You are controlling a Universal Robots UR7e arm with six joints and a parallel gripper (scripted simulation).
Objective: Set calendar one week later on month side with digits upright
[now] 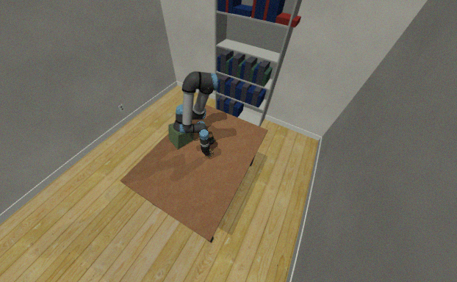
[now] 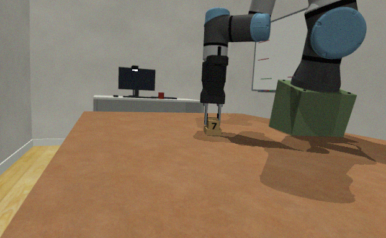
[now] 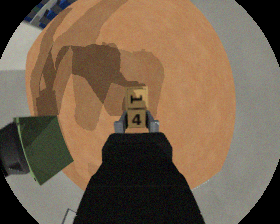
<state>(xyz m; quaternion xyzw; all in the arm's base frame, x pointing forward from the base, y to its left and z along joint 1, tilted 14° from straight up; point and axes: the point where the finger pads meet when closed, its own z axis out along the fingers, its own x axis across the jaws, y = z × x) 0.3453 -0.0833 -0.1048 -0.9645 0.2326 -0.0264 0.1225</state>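
My gripper is now 1 cm short of the wooden tray, 2 cm to the right of it and 3 cm above it.
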